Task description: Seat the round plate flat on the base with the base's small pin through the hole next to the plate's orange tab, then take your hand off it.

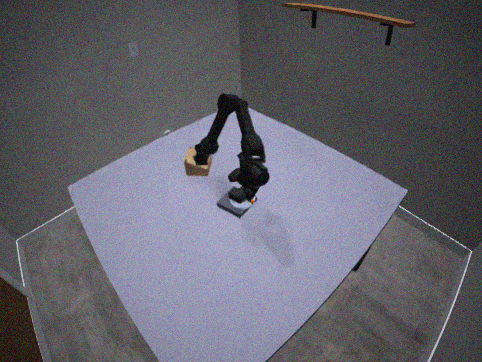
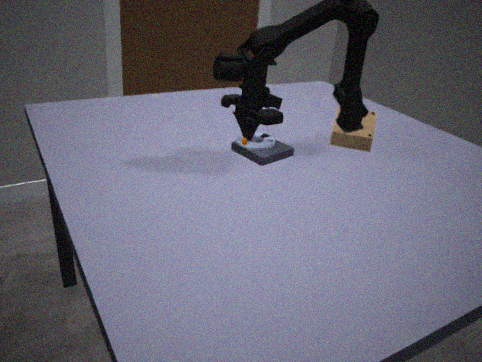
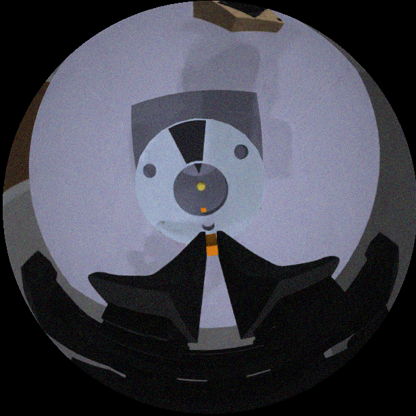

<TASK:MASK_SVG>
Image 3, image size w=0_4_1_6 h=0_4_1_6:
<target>my gripper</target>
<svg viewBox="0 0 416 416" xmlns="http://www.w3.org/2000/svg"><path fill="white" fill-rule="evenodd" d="M398 245L378 232L365 251L367 260L344 292L331 277L339 263L339 257L330 255L305 263L275 265L246 249L222 230L217 230L219 263L240 339L255 336L253 344L213 350L190 350L187 342L197 342L207 258L205 231L199 232L174 259L154 274L126 276L101 271L88 274L88 281L107 303L101 315L102 323L84 313L56 281L57 271L40 251L37 250L20 268L24 294L41 328L75 353L108 365L126 375L124 378L110 369L71 358L73 363L95 380L134 400L163 409L188 413L232 413L271 405L311 388L342 367L363 347L388 313L386 303L398 272ZM353 334L346 343L346 349L327 358L323 353L328 348Z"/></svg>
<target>pale round plate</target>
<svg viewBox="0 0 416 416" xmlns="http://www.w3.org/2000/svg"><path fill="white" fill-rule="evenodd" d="M192 118L176 122L164 128L149 141L138 159L134 175L135 192L140 209L142 209L145 217L159 232L173 240L188 244L199 232L205 231L207 256L217 255L217 230L222 230L228 236L234 237L253 221L261 208L265 196L265 168L257 148L245 134L230 124L218 120ZM202 223L207 219L213 222L211 226L204 226ZM187 165L207 163L217 167L222 172L226 180L226 194L222 203L210 211L196 212L186 209L178 201L174 188L178 174ZM149 163L155 166L155 176L150 176L147 173L147 165ZM236 145L242 146L245 151L244 156L240 159L234 155L234 147Z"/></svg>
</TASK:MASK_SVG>
